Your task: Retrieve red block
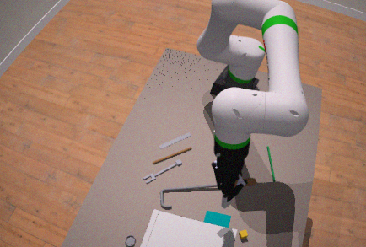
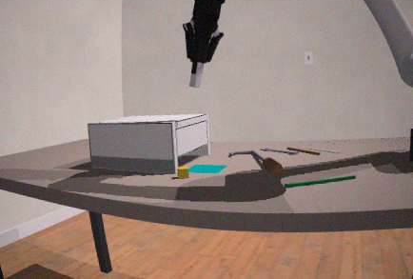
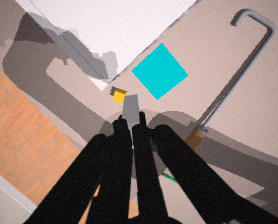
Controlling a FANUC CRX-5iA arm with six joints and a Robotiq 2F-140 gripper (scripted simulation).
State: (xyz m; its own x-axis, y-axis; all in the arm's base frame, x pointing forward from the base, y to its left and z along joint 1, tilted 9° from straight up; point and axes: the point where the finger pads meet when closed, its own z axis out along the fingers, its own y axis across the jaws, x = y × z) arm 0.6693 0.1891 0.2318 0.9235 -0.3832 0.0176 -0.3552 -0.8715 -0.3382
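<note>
Right now the long-handled tool is 240 mm below my hand, 100 mm behind it and 90 mm to the right of it. Round my hand: red block 240 mm below, 170 mm ahead, 20 mm to the left; then teal square 250 mm below, 10 mm to the right, 10 mm behind; then yellow block 240 mm below, 100 mm to the left, 10 mm behind.
</note>
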